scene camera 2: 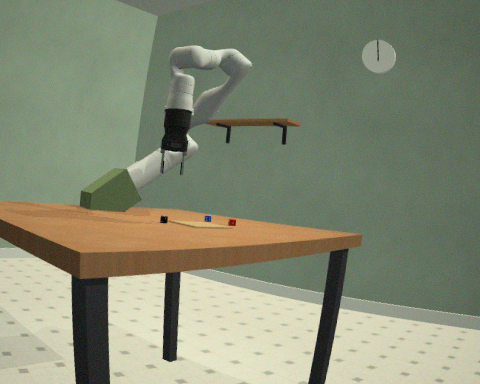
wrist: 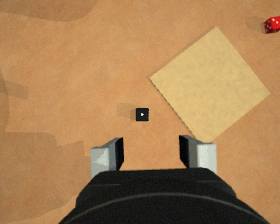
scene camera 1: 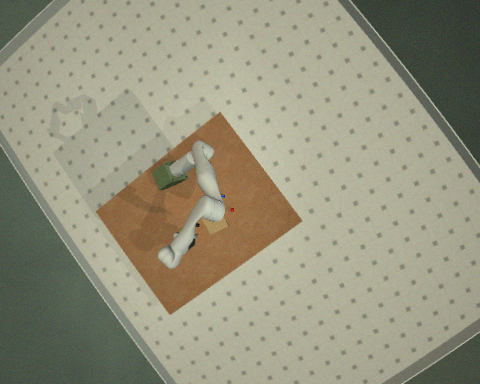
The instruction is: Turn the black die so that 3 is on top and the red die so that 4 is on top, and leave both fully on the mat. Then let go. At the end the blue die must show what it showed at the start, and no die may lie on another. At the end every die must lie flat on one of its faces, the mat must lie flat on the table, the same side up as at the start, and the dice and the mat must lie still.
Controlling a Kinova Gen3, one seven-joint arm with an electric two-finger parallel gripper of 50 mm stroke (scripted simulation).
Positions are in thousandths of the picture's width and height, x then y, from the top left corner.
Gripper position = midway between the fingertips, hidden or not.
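The gripper (scene camera 2: 357,452). Same gripper (wrist: 541,663), plus a tan mat (wrist: 752,386).
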